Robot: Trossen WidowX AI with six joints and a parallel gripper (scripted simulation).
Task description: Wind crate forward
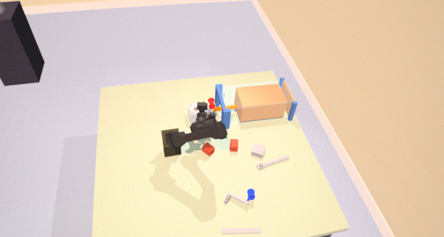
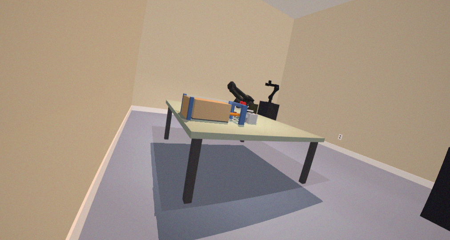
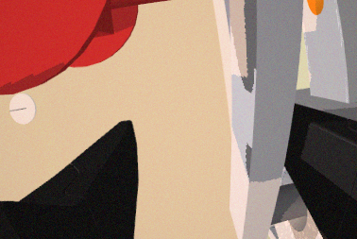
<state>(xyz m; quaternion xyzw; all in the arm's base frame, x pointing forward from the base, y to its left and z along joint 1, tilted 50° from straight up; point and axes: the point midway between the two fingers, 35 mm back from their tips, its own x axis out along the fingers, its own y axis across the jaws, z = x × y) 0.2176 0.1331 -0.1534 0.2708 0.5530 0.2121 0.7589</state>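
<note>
My gripper tip is now 10 mm to the left of the red-knobbed handle, 10 mm short of it and 10 mm above it. The rest, counted from my gripper tip: winch: 100 mm below, 60 mm behind; red spool grip: 40 mm ahead, 30 mm to the right, 20 mm above; blue steel frame: 110 mm ahead, 20 mm below, 10 mm to the left.
</note>
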